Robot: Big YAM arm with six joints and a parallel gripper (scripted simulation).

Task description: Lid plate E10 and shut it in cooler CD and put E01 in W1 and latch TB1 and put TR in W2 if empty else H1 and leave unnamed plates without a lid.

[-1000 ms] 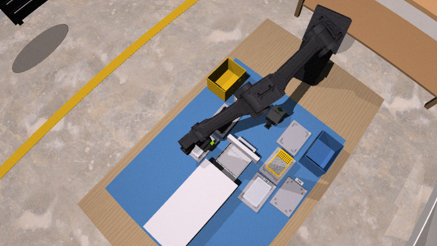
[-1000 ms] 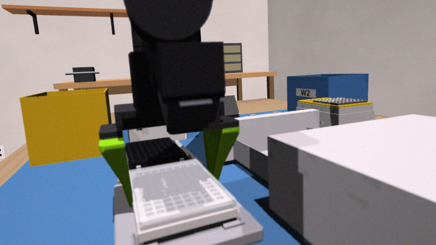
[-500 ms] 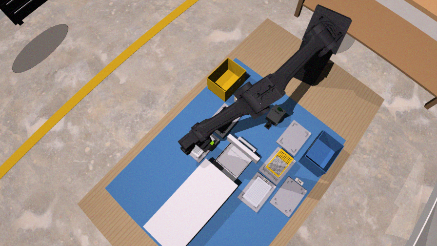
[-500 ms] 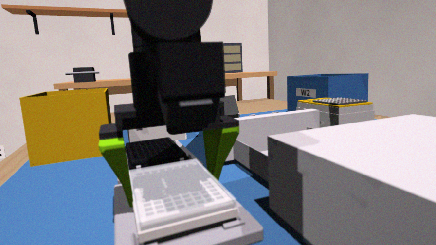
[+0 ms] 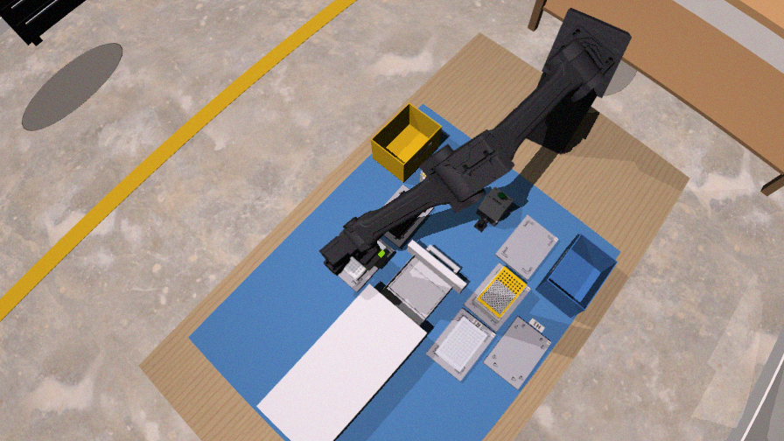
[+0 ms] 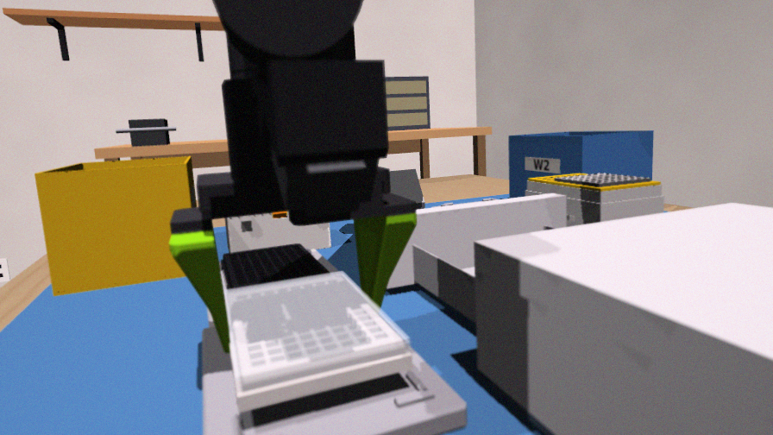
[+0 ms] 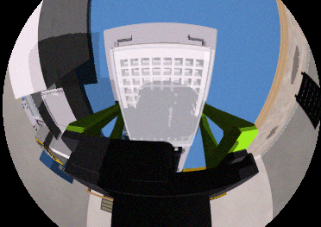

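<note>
Right now my hand is 10 mm short of the nest N2 and 30 mm above it. The rest, counted from my hand: white assay plate: right at my hand; then black plate: 170 mm behind, 40 mm to the right, 10 mm below; then clear lid: right at my hand.
</note>
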